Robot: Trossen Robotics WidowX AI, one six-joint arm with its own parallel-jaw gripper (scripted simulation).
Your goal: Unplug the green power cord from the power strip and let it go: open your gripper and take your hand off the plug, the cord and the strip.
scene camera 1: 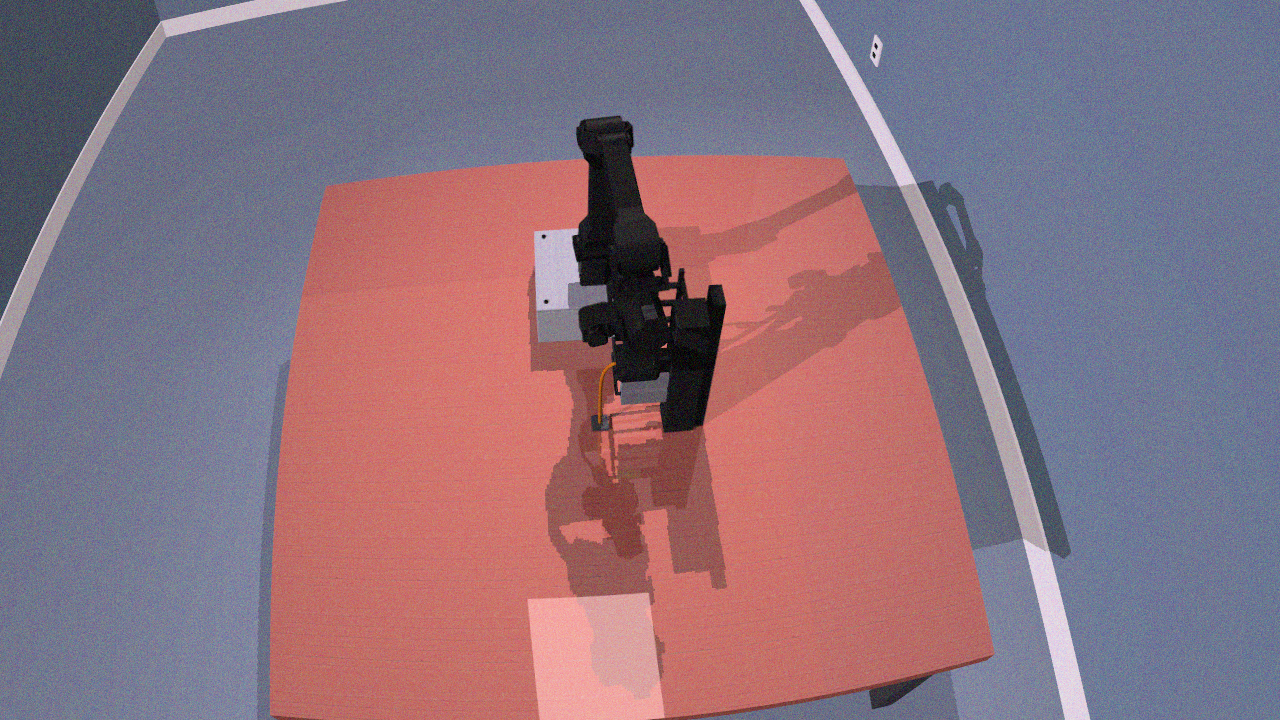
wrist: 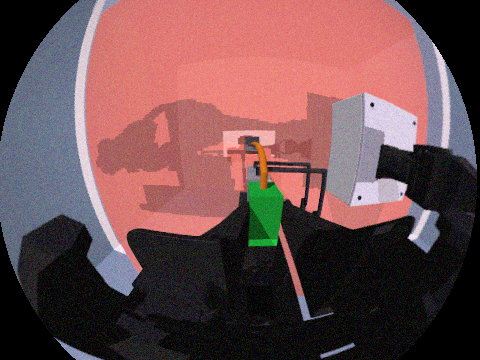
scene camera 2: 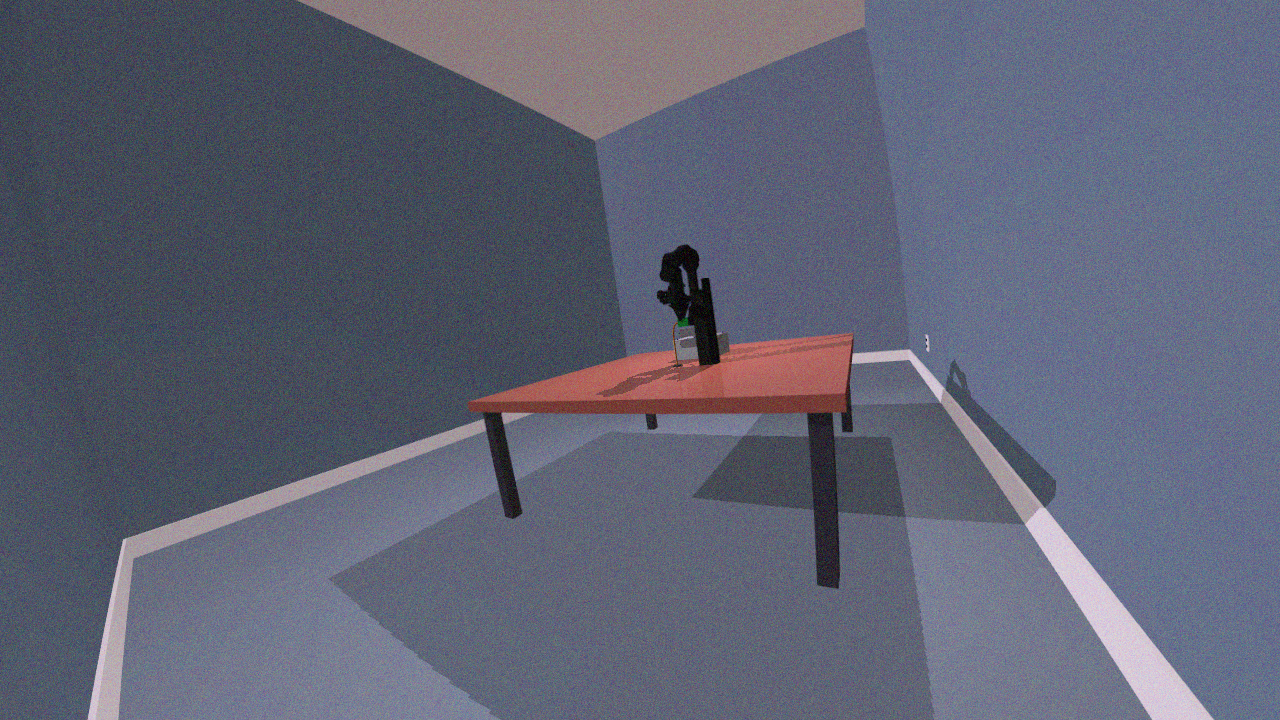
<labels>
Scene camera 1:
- my gripper: 630,359
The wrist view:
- my gripper: 264,206
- green plug: 266,205
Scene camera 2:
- my gripper: 681,320
</labels>
